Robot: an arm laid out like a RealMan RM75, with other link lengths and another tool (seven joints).
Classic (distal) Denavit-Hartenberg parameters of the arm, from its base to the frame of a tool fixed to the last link. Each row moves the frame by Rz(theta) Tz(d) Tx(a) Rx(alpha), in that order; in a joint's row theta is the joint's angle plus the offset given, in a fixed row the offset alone. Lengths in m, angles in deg.
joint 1: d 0.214; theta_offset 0; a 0; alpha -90
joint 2: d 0; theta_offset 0; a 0; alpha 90
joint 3: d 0.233; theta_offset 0; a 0; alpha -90
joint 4: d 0; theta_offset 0; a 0; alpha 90
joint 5: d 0.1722; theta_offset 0; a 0; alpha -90
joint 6: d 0; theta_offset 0; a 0; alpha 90
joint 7: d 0.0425; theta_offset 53; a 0.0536; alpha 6.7
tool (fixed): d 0.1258; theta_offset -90; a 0; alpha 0
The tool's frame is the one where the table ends.
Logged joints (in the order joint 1, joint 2, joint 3, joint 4, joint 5, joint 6, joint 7), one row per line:
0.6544, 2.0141, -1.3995, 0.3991, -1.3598, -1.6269, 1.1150
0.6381, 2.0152, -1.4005, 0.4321, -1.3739, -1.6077, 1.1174
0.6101, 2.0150, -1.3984, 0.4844, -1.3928, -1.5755, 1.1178
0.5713, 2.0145, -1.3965, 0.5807, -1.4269, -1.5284, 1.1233
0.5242, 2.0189, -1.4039, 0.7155, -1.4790, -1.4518, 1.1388
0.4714, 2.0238, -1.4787, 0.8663, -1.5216, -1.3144, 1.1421
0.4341, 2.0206, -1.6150, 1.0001, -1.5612, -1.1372, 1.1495
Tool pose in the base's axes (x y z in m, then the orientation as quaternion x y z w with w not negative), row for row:
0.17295, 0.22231, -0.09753, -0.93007, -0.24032, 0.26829, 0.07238
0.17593, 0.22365, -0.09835, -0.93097, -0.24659, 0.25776, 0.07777
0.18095, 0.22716, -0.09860, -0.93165, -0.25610, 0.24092, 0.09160
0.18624, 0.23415, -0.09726, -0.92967, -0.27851, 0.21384, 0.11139
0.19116, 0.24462, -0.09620, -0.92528, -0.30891, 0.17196, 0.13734
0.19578, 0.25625, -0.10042, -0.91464, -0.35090, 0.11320, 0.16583
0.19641, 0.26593, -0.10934, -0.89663, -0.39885, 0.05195, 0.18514
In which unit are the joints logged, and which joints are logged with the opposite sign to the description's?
The joints are logged in radians. Opposite sign: joint 4.
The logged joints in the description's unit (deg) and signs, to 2 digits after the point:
37.49, 115.40, -80.19, -22.87, -77.91, -93.21, 63.88
36.56, 115.46, -80.24, -24.76, -78.72, -92.11, 64.02
34.96, 115.45, -80.12, -27.75, -79.80, -90.27, 64.05
32.73, 115.42, -80.01, -33.27, -81.76, -87.57, 64.36
30.03, 115.67, -80.44, -41.00, -84.74, -83.18, 65.25
27.01, 115.96, -84.72, -49.64, -87.18, -75.31, 65.44
24.87, 115.77, -92.53, -57.30, -89.45, -65.16, 65.86

